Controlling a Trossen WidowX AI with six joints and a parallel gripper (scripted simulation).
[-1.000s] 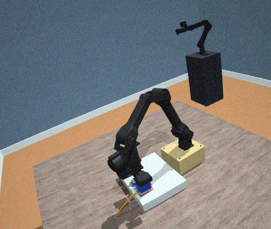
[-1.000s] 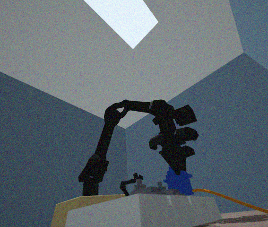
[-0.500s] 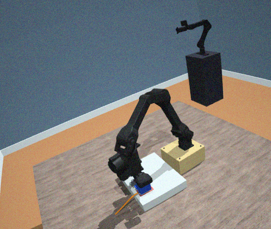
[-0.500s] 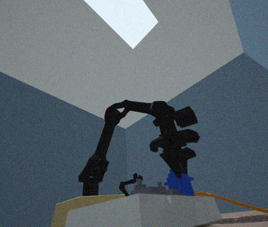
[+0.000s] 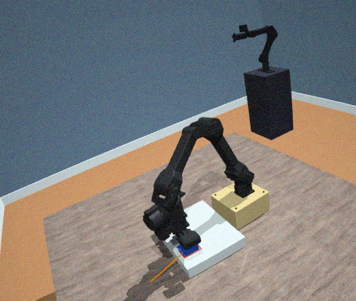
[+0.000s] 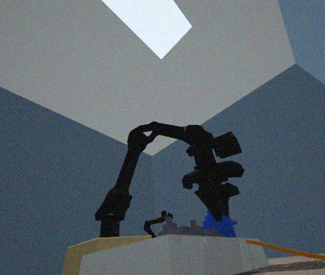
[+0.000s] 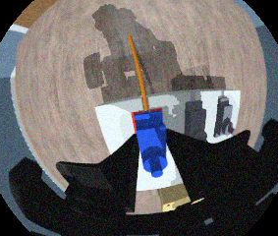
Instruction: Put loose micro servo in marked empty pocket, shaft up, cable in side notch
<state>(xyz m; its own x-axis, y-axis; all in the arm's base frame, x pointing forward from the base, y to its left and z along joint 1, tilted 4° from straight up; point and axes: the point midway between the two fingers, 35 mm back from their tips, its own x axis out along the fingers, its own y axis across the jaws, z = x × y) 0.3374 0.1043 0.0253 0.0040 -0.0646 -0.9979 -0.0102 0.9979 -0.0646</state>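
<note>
The white deck lies 12 cm behind my gripper tip, 8 cm to the right of it and 6 cm below it.
</note>
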